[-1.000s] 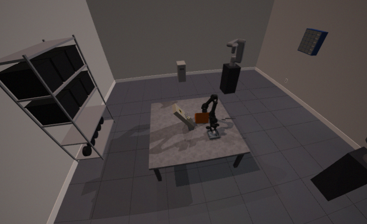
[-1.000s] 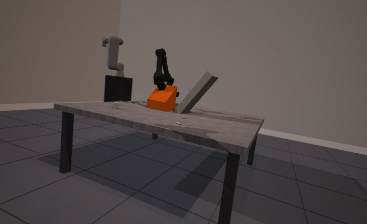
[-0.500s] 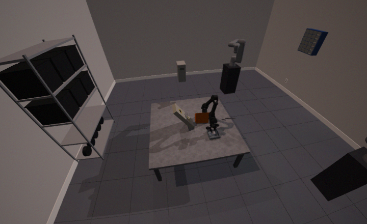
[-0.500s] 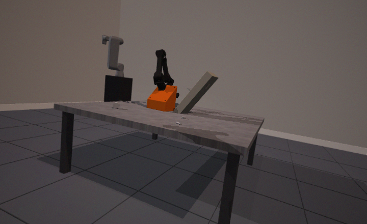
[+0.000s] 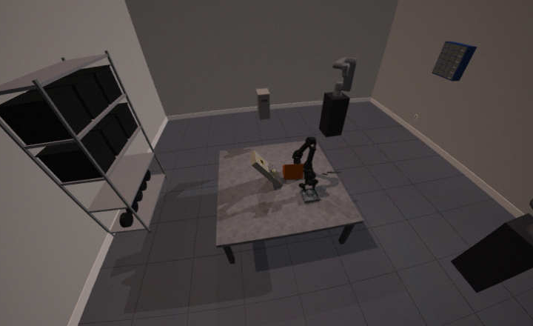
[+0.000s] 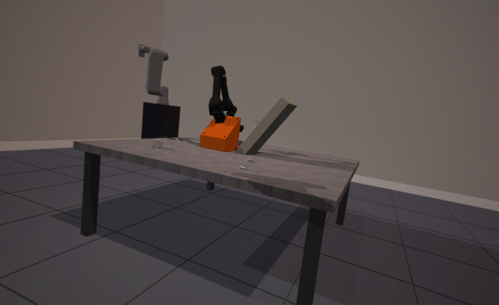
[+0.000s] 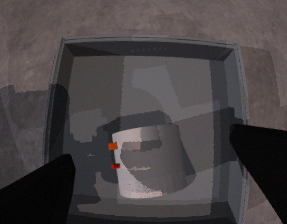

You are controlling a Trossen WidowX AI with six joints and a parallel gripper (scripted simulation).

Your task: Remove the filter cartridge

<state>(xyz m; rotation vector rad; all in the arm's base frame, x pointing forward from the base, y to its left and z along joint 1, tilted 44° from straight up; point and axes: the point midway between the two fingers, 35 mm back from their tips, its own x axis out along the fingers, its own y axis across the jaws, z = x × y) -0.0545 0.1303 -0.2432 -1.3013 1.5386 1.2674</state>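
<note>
The round filter cartridge is 10 mm to the right of my gripper tip and 30 mm below it. From my gripper tip the other things lie so: grey tray: 10 mm to the left, 50 mm below.
</note>
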